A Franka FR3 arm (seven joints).
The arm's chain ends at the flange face. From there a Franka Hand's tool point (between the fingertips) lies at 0.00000 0.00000 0.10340 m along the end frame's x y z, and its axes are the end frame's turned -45 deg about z.
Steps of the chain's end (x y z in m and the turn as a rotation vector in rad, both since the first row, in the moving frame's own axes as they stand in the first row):
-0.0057 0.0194 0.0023 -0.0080 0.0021 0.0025
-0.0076 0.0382 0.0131 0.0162 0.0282 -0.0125
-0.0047 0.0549 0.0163 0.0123 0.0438 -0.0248
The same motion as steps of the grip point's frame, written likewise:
-0.0182 0.0104 0.0023 -0.0071 -0.0042 0.0025
-0.0291 0.0225 0.0130 -0.0085 0.0314 -0.0125
-0.0380 0.0377 0.0162 -0.0223 0.0397 -0.0248

